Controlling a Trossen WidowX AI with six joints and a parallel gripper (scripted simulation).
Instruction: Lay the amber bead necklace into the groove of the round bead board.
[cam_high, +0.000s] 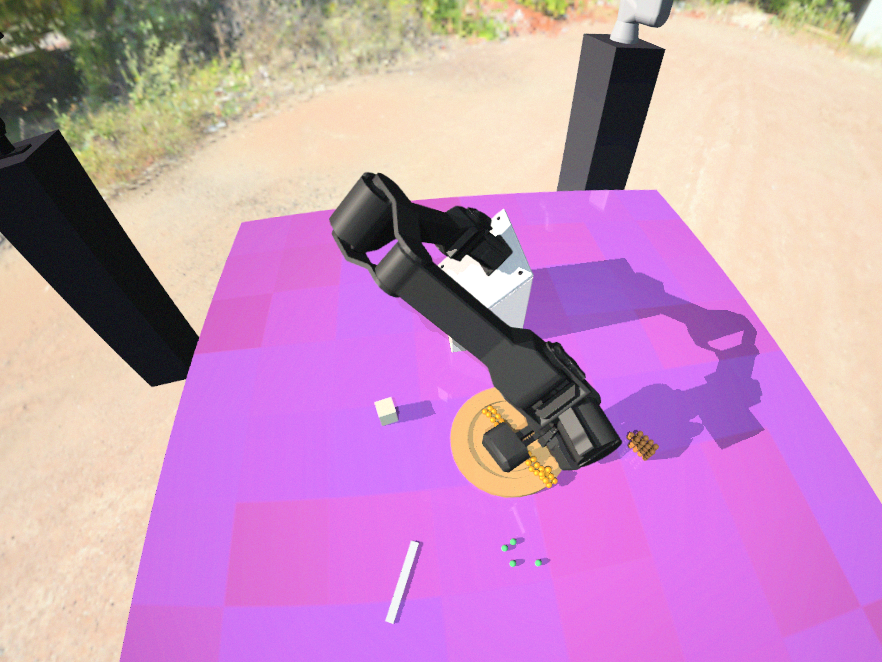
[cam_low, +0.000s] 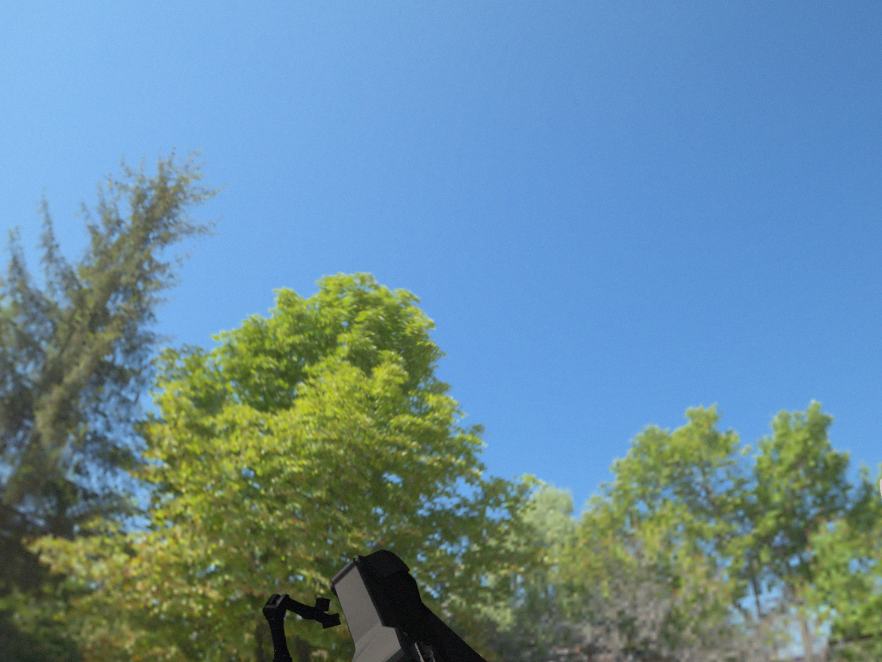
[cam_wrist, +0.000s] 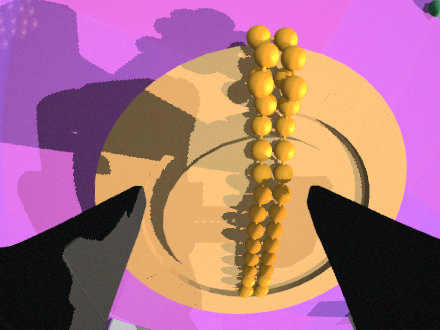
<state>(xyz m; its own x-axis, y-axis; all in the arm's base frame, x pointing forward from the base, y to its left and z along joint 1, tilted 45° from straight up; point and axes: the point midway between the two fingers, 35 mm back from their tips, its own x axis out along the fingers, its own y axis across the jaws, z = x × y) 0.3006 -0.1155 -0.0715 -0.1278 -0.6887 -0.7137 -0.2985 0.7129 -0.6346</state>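
My gripper tip is now 3 cm past the round tan bead board, 3 cm to the left of it and 2 cm above it. The rest, counted from my gripper tip: small cream cube (13 cm behind, 22 cm to the right, 1 cm below); then white bar (15 cm ahead, 25 cm to the right, 2 cm below).
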